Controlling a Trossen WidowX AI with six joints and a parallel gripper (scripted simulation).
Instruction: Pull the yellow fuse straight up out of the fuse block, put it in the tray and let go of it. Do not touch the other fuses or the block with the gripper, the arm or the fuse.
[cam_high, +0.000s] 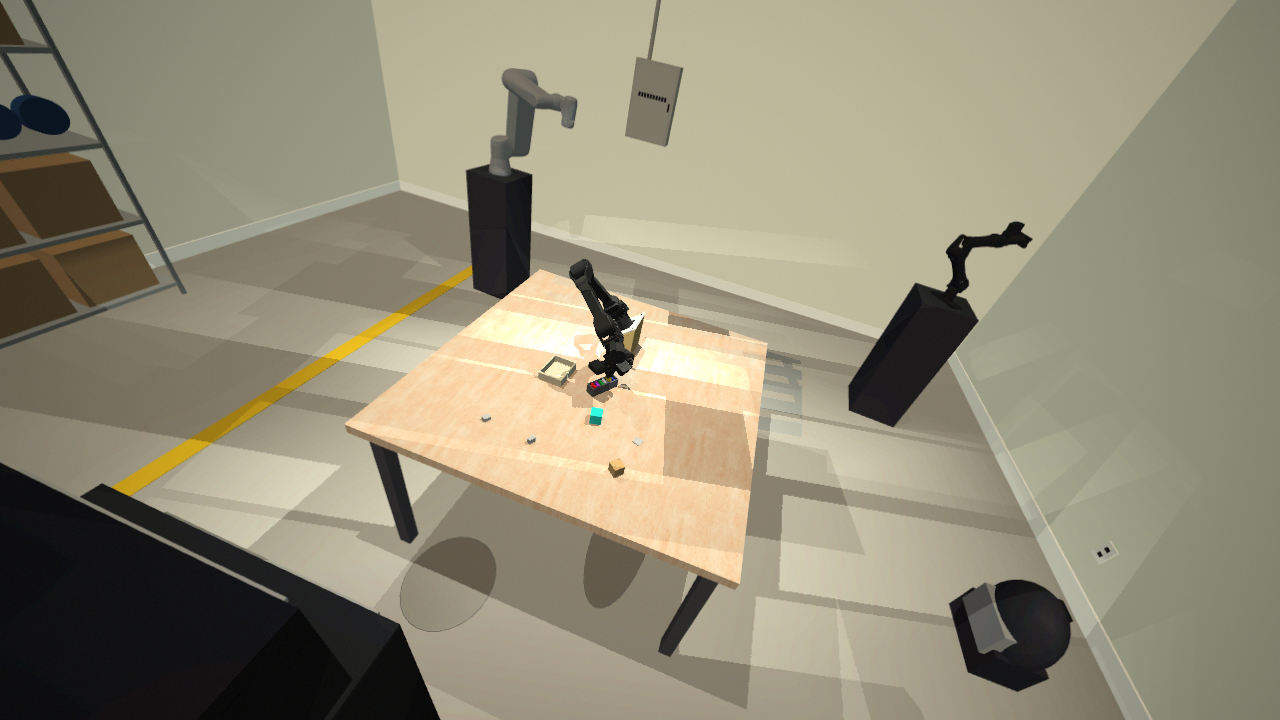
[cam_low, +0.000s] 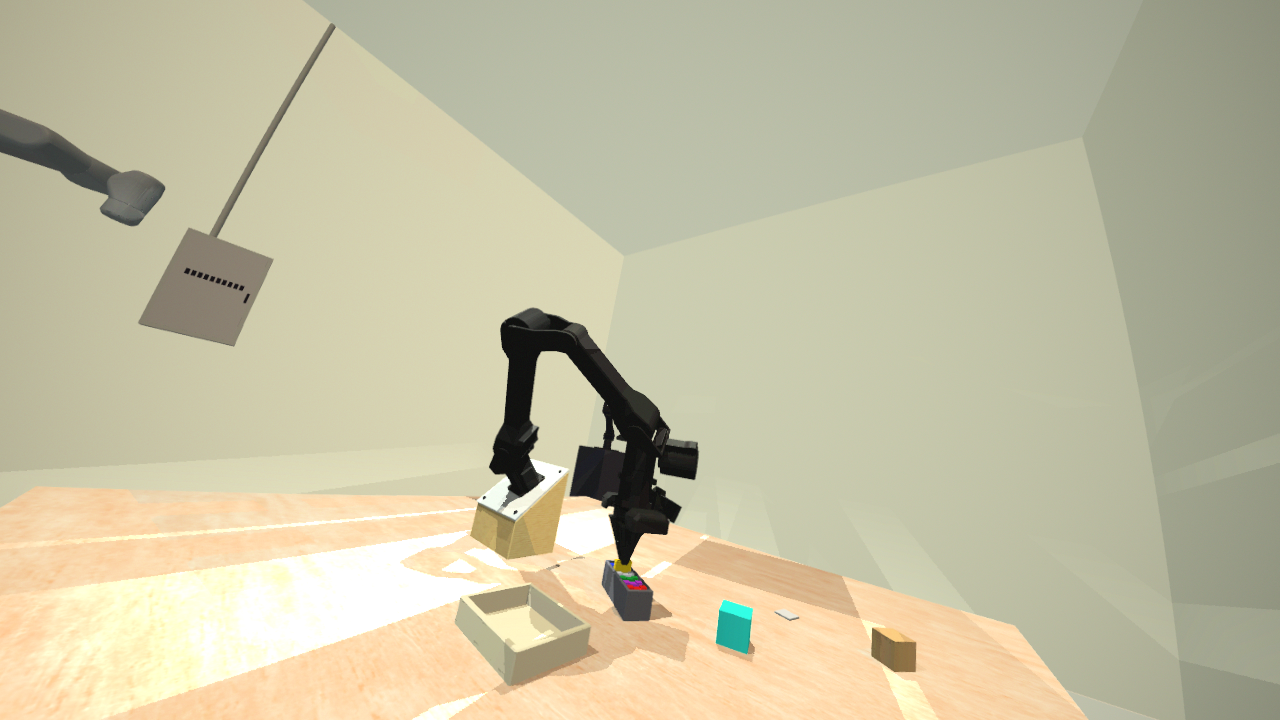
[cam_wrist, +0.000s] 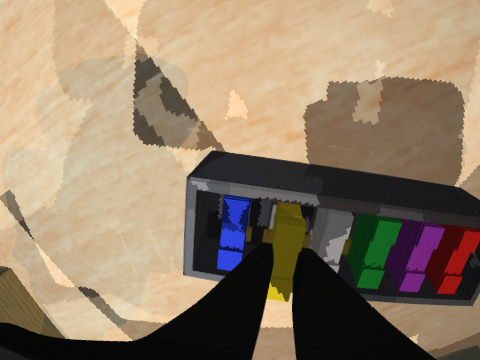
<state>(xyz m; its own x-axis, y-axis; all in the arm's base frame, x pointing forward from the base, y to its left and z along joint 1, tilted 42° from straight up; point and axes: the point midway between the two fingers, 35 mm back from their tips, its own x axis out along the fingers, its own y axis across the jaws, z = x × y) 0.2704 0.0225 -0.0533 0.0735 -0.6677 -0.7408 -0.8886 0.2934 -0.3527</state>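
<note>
Now: gripper tip 21 cm to the left of the tray, 4 cm short of it and 4 cm above it. From my gripper tip the other things lie so: teal cube: 19 cm ahead, 4 cm to the left, 3 cm below; brown cube: 36 cm ahead, 20 cm to the left, 3 cm below; yellow fuse: 1 cm below.
</note>
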